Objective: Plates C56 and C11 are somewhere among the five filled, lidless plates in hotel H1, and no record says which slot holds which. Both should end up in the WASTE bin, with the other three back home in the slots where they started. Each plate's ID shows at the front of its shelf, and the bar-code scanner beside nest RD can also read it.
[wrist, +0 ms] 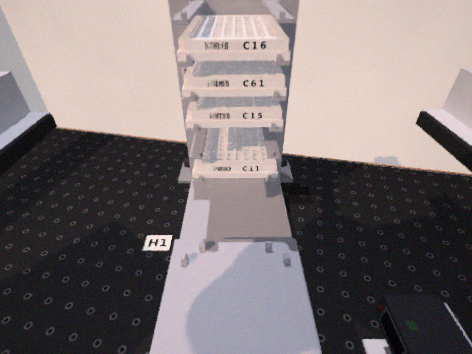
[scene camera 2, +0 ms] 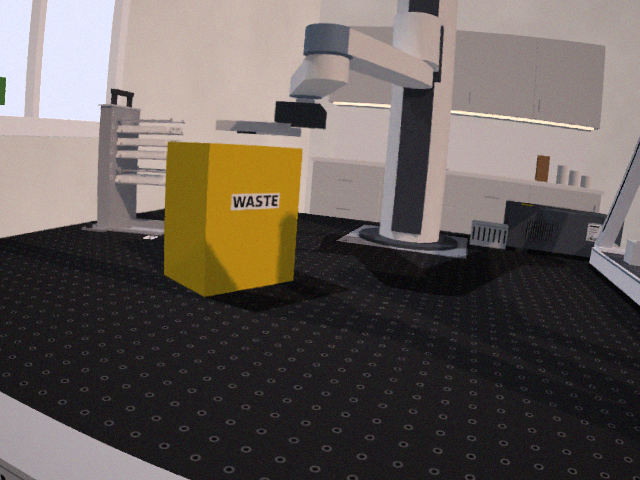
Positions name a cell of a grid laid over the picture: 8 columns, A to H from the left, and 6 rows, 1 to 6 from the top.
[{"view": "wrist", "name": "my gripper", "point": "D2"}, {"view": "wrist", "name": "pale flat nest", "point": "E5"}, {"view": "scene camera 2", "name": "my gripper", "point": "C2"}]
